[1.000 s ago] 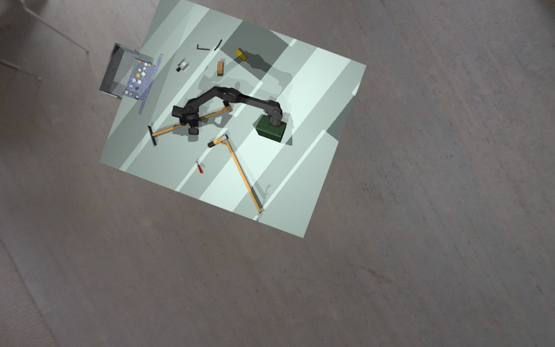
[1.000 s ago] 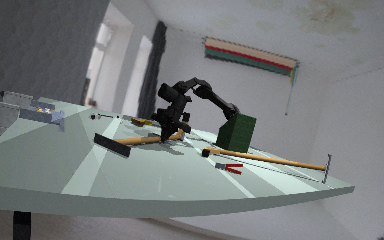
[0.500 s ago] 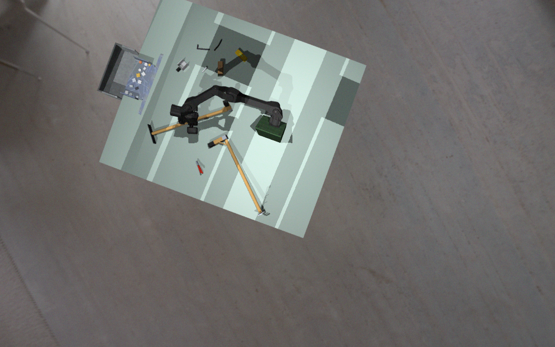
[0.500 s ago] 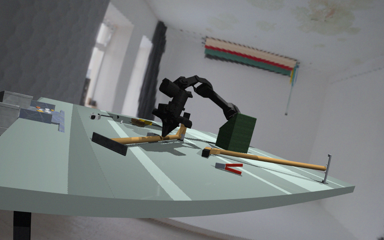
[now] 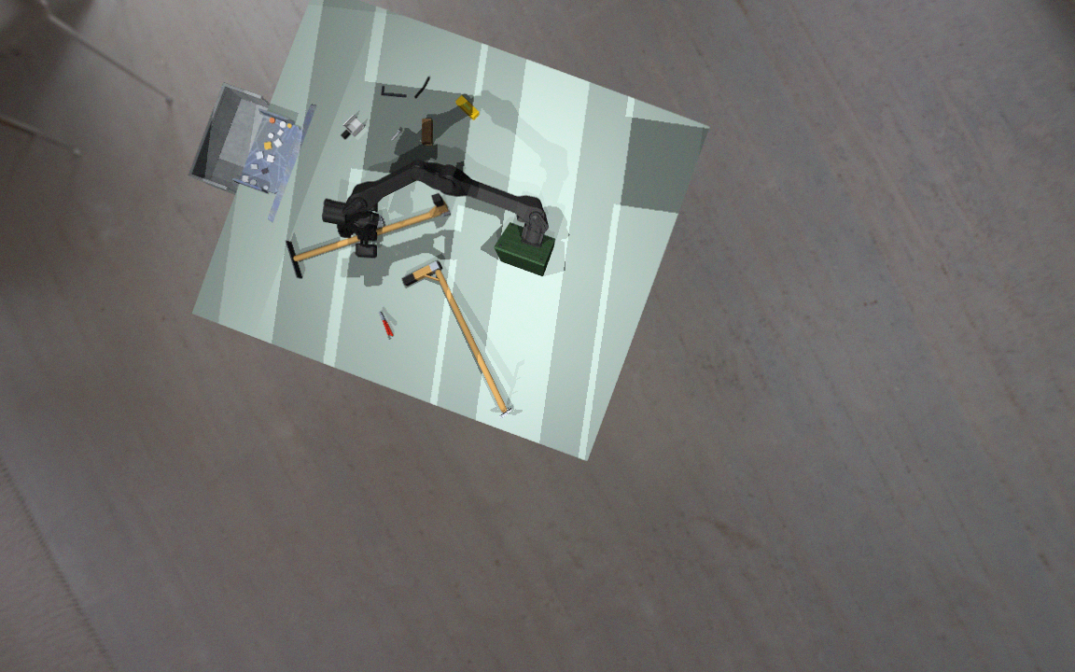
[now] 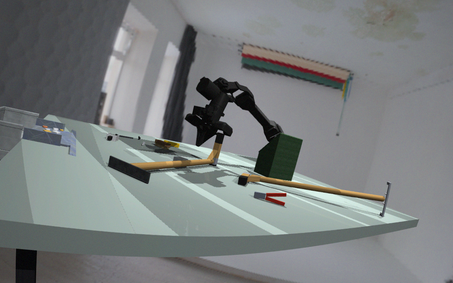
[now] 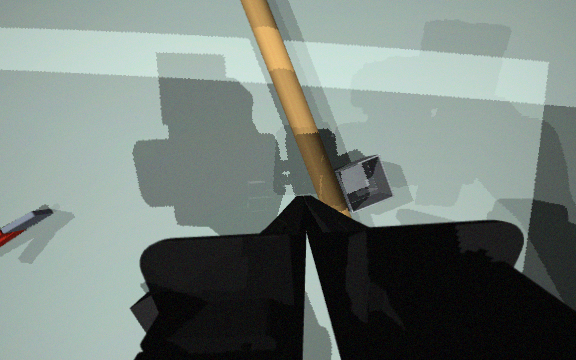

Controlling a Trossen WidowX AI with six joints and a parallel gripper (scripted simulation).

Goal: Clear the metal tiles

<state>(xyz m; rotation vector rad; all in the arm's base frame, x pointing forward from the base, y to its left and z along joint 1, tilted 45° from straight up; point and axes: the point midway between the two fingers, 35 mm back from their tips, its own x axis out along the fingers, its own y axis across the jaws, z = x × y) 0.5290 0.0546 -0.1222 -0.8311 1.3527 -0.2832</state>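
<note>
Right now the long scraper is 30 mm below my gripper tip, 30 mm ahead of it and 10 mm to the right of it. Round my gripper tip: wooden block 420 mm to the right, 80 mm below, 60 mm behind; then small grey box 80 mm below, 60 mm to the right, 20 mm ahead; then red-handled tool 280 mm to the left, 110 mm behind, 80 mm below.
</note>
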